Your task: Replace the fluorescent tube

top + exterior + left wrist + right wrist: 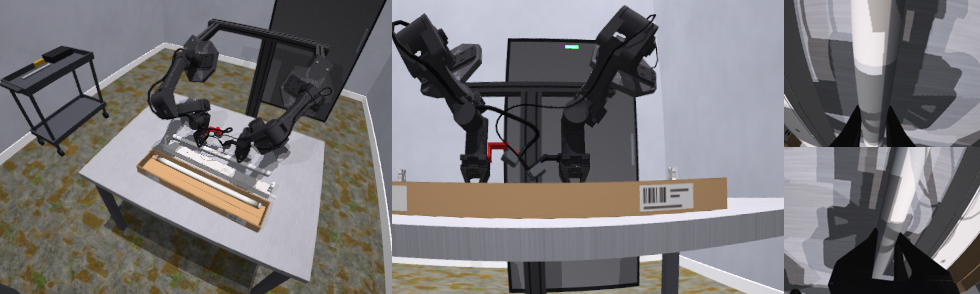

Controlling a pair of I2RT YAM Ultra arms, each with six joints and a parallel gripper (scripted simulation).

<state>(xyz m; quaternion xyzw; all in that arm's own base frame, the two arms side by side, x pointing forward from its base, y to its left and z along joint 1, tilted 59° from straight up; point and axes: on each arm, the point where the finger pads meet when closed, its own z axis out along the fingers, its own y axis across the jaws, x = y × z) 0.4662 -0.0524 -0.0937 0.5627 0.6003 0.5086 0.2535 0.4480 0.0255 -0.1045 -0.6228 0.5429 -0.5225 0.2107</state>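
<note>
Right now my left hand is 120 mm to the left of the LED tube and 10 mm above it. From my left hand the other things lie so: light fixture: 100 mm ahead, 100 mm to the right, 30 mm above; carton: 250 mm ahead, 110 mm to the right; old fluorescent tube: 200 mm ahead, 110 mm to the right, 10 mm below.
Right now the LED tube is 12 cm to the left of my right hand and 1 cm below it. Round my right hand: light fixture 14 cm to the left, 10 cm ahead, 3 cm above; carton 25 cm ahead, 13 cm to the left; old fluorescent tube 20 cm ahead, 13 cm to the left, 1 cm below.
</note>
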